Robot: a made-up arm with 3 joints. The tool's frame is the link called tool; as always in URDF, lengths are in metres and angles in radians. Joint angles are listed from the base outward. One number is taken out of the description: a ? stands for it. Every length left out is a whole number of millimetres.
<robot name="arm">
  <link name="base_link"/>
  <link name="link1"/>
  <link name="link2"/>
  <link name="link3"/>
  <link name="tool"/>
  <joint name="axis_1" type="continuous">
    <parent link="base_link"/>
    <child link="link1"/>
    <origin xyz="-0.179 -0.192 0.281" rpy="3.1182 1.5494 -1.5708"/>
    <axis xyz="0 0 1"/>
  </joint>
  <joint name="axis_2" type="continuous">
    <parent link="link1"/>
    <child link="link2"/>
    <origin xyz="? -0.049 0" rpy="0.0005 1.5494 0"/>
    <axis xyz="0 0 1"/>
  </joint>
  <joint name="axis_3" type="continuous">
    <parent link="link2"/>
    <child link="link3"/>
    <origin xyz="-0.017 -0.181 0" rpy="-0.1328 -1.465 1.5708"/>
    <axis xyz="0 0 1"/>
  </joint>
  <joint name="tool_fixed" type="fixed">
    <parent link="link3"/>
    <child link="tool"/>
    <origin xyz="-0.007 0.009 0" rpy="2.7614 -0.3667 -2.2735"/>
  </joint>
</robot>
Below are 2 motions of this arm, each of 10 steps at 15 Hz.
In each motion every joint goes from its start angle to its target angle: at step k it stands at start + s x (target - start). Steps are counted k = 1, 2, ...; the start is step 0. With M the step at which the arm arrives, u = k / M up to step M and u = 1 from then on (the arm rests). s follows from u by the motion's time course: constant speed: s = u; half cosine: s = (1 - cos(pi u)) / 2; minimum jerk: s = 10 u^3 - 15 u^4 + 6 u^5.
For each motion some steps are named. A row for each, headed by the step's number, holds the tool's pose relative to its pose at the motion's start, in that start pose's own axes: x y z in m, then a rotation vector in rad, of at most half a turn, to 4 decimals.
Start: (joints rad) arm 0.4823 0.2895 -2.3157
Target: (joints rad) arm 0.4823 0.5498 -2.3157
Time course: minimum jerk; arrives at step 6
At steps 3, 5, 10:
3: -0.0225 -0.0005 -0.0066 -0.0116 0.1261 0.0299
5: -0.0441 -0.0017 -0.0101 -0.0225 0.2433 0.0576
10: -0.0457 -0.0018 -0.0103 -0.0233 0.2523 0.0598

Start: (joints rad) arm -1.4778 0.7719 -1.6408
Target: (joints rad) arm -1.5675 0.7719 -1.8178
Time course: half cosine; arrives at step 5
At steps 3, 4, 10:
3: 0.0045 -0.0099 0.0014 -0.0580 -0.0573 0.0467
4: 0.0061 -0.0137 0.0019 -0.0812 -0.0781 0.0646
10: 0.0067 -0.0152 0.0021 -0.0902 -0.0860 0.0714

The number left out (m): -0.042
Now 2 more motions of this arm.
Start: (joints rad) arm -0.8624 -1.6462 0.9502
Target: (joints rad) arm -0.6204 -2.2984 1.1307
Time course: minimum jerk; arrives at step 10
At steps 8, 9, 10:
8: -0.0965 -0.0094 -0.0067 0.0099 0.7016 -0.0627
9: -0.1016 -0.0098 -0.0050 0.0101 0.7380 -0.0637
10: -0.1025 -0.0098 -0.0046 0.0101 0.7443 -0.0639

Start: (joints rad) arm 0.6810 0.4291 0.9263
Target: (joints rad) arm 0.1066 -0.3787 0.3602
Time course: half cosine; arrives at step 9
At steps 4, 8, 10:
4: -0.0755 0.0300 0.0181 0.0971 0.2320 0.4044
8: -0.1718 0.0314 0.0807 0.3372 0.3995 1.0394
10: -0.1764 0.0299 0.0847 0.3533 0.4034 1.0756

